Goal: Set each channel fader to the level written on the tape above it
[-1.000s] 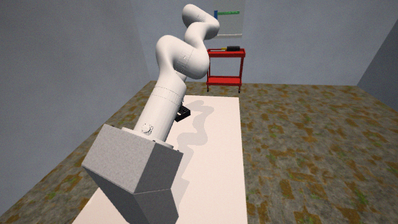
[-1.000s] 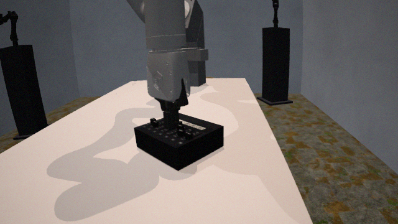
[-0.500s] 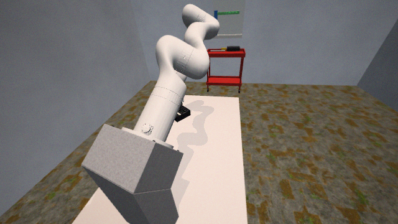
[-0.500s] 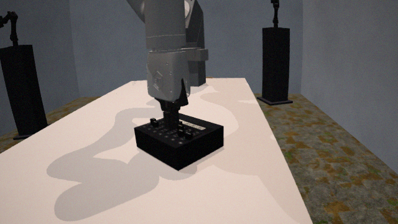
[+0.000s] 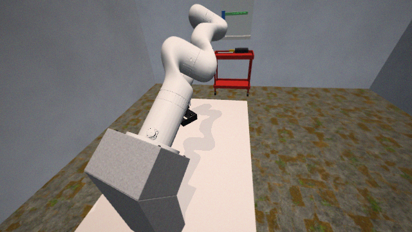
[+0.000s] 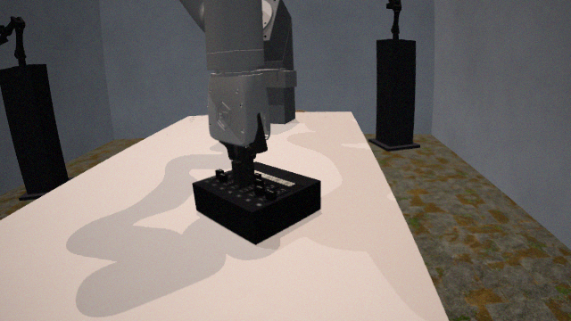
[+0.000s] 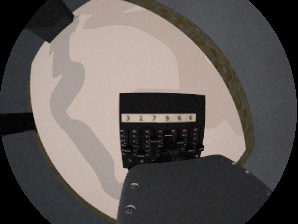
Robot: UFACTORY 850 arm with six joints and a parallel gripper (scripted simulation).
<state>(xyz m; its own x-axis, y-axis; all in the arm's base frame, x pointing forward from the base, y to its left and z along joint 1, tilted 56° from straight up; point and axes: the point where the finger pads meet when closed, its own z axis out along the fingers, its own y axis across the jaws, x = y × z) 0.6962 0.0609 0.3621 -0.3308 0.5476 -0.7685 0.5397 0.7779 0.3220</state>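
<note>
My hand is 60 mm past the fader cap, 40 mm to the left of it and 20 mm above it.
</note>
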